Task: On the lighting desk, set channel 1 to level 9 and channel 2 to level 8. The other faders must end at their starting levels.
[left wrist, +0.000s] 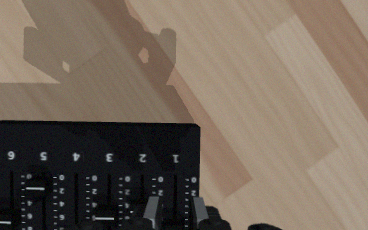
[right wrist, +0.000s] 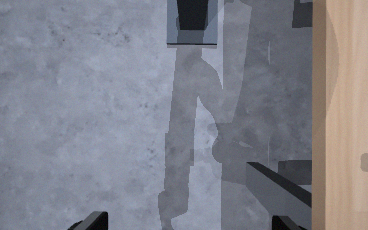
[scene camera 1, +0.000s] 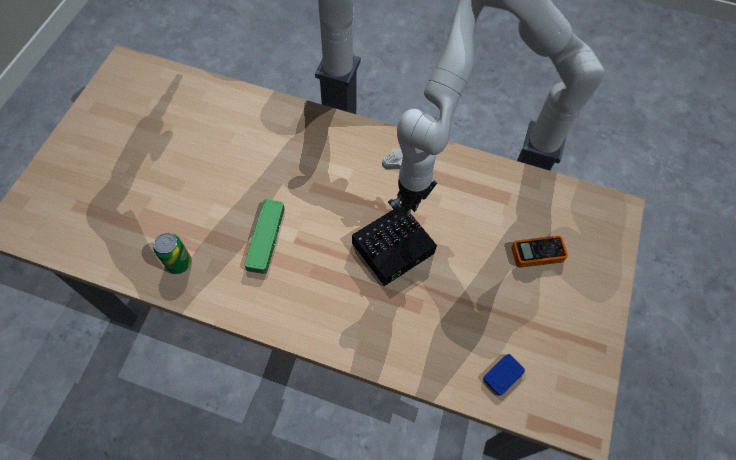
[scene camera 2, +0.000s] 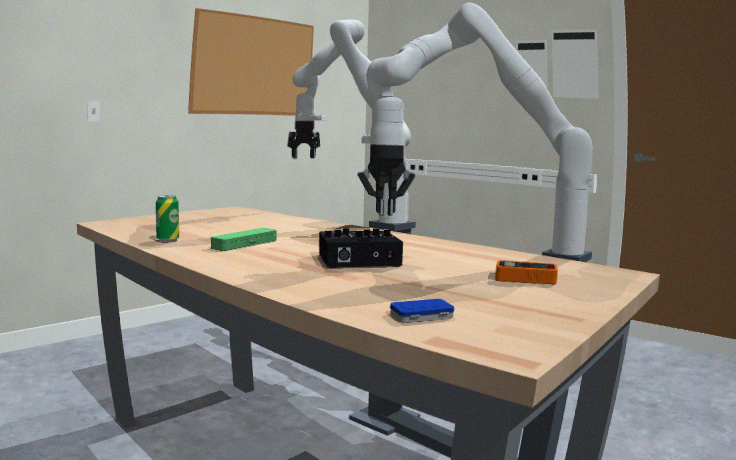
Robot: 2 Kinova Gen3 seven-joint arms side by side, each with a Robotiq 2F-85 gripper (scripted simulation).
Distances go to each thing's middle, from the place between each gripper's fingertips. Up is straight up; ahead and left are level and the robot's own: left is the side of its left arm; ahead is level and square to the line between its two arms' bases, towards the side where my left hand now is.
I see my left gripper 36 cm to the right of the blue box [scene camera 2: 431,309], 26 cm short of it and 10 cm above it.
Right now the blue box is 660 mm ahead of my right hand [scene camera 2: 303,158], 1210 mm to the left of it and 190 mm below it.
